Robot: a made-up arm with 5 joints. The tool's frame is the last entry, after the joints.
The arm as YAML. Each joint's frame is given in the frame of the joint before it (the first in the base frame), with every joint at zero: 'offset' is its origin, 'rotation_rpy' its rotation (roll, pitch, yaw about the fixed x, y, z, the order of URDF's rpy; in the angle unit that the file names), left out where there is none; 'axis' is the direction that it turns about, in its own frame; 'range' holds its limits. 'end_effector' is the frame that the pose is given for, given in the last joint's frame.
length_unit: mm
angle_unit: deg
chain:
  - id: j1
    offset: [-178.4, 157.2, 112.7]
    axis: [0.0, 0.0, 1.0]
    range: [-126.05, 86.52]
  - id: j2
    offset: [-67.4, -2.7, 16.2]
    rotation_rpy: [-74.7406, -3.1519, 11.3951]
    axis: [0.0, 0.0, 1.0]
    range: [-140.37, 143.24]
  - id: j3
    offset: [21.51, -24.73, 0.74]
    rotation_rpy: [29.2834, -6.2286, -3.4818]
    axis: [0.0, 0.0, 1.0]
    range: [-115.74, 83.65]
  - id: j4
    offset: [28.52, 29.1, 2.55]
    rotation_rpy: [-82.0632, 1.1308, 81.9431]
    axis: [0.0, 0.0, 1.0]
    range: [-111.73, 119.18]
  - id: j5
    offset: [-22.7, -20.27, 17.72]
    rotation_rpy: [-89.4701, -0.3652, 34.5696]
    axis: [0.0, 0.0, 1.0]
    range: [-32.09, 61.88]
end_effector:
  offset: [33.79, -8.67, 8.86]
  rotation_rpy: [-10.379, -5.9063, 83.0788]
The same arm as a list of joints. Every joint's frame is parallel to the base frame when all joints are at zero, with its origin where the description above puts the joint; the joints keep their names.
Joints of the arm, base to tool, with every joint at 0 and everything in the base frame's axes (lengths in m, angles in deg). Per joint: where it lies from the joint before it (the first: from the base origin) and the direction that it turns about. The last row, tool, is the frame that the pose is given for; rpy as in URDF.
j1: xyz -0.1784 0.1572 0.1127 axis 0 0 1
j2: xyz -0.0674 -0.0027 0.0162 axis -0.204793 0.942868 0.262791
j3: xyz 0.0209 -0.0017 0.0252 axis -0.299098 0.663495 0.685795
j4: xyz 0.0234 0.0299 -0.0150 axis -0.985665 -0.086597 -0.144795
j5: xyz -0.0217 -0.0036 0.0275 axis 0.102902 -0.978416 -0.179203
tool: xyz -0.0036 -0.0029 -0.0357 rpy 90.00 0.00 0.00
Joint limits (deg, base to tool): -126.05..86.52 -140.37..143.24 -115.74..83.65 -111.73..119.18 -32.09..61.88

